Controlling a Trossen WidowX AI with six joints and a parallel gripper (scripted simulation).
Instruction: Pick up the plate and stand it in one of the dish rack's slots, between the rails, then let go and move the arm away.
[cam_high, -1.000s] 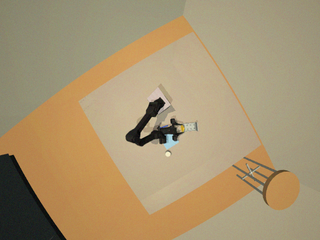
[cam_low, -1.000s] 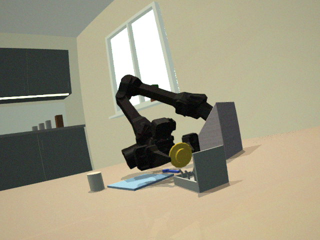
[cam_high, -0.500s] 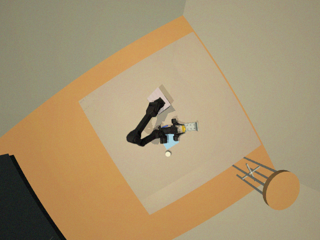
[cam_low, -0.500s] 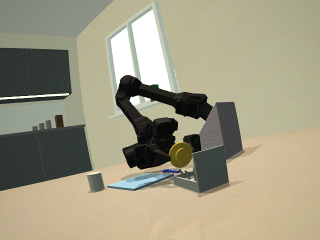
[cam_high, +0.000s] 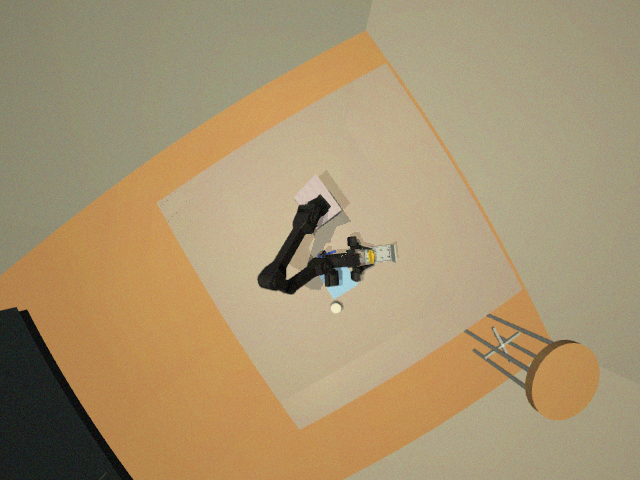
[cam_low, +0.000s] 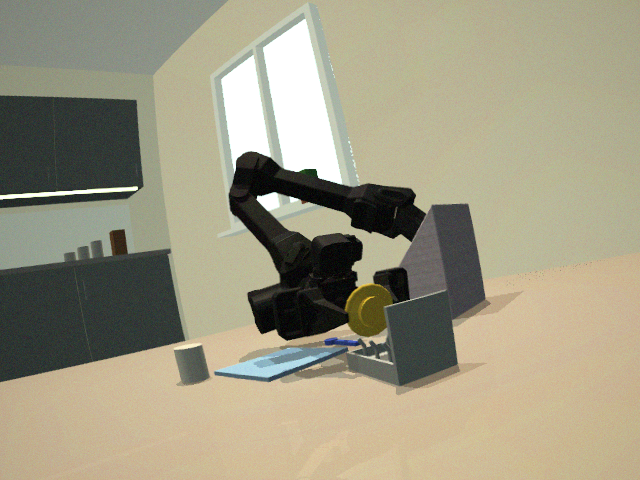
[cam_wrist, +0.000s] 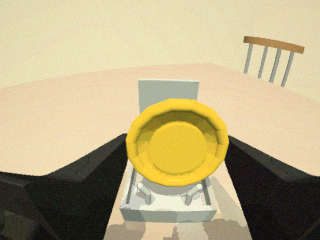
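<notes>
Right now my gripper tip is 20 mm short of the grey dish rack, 30 mm to the right of it and 40 mm above it. From my gripper tip the other things lie so: blue utensil: 140 mm behind, 150 mm to the right, 60 mm below; then white cup: 70 mm ahead, 270 mm to the right, 40 mm below; then yellow plate: 10 mm to the right.
</notes>
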